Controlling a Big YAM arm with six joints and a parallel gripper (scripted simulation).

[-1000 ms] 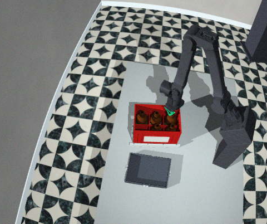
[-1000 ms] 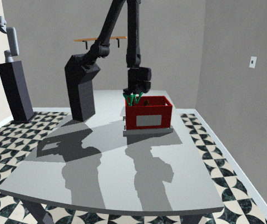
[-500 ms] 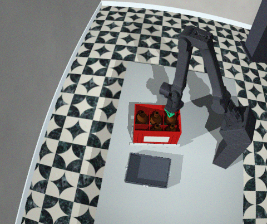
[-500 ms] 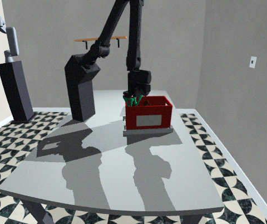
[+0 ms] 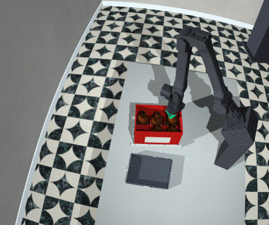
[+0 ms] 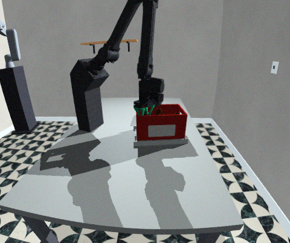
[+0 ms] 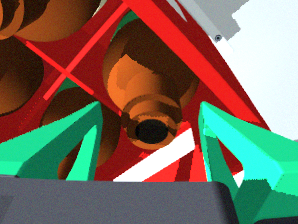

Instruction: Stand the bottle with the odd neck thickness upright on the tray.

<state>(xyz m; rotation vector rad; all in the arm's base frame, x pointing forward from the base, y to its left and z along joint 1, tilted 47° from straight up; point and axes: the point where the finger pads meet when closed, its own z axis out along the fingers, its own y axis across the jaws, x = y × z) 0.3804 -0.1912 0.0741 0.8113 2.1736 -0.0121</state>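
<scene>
Now: the glass bottle 9 cm ahead of my hand and 6 cm below it. From my hand the other things lie so: crate 9 cm ahead, 4 cm to the left, 7 cm below; dark grey tray 16 cm ahead, 30 cm to the left, 14 cm below.
</scene>
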